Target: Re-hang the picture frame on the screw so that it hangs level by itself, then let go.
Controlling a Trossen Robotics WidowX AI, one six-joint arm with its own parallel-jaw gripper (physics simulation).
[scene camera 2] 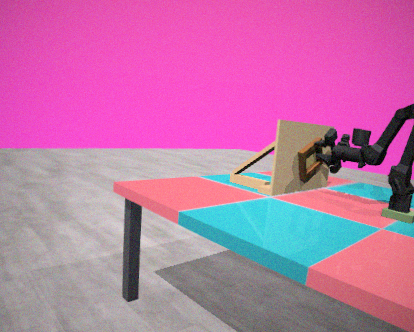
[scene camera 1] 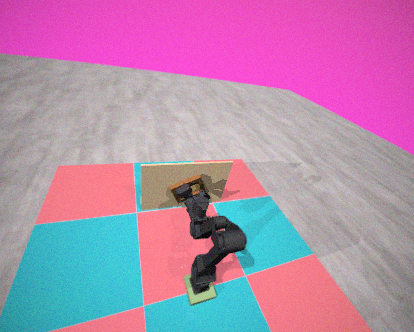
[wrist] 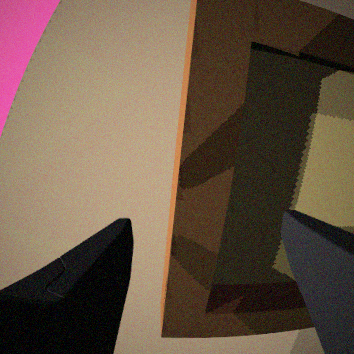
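Seen in the pictures: gripper, fingertip midpoint: (scene camera 2: 315, 148) (wrist: 208, 226); arm's base, link origin: (scene camera 2: 399, 210) (scene camera 1: 199, 283).
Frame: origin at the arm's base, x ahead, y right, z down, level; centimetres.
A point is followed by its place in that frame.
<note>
The brown picture frame (scene camera 1: 186, 180) @(z -18.7, x 40.5, y 4.5 cm) (scene camera 2: 302, 167) @(z -8.7, x 40.2, y -0.7 cm) (wrist: 215, 55) @(z -19.7, x 38.7, y 8.9 cm) is against the upright tan board (scene camera 1: 154, 182) @(z -17.1, x 43.3, y -10.5 cm) (scene camera 2: 289, 142) @(z -18.7, x 43.2, y -8.6 cm) (wrist: 100, 125) @(z -22.4, x 42.6, y 4.0 cm). In scene camera 1 it is tilted, its left end lower. My gripper (scene camera 2: 326, 148) (wrist: 208, 226) @(z -17.0, x 37.9, y 3.8 cm) is partly open with nothing held, close in front of the frame. In the wrist view, one bar of the frame with a lit orange edge runs between the fingertips; the left finger is over bare board, the right one over the frame's opening. Whether a finger touches the frame, I cannot tell. The screw does not show.
The board stands on a checkered pink and cyan table (scene camera 1: 85, 265) @(z 2.5, x 20.5, y -41.0 cm) (scene camera 2: 250, 220) @(z 2.5, x 28.3, y -50.3 cm), with a slanted wooden brace (scene camera 2: 254, 159) @(z -9.8, x 57.6, y -11.5 cm) behind it. The arm's green base plate (scene camera 1: 202, 298) @(z 0.0, x -5.2, y -0.6 cm) (scene camera 2: 395, 216) @(z 1.4, x -0.1, y -5.0 cm) is on the table in front of the board. Shadows fall across the frame and board.
</note>
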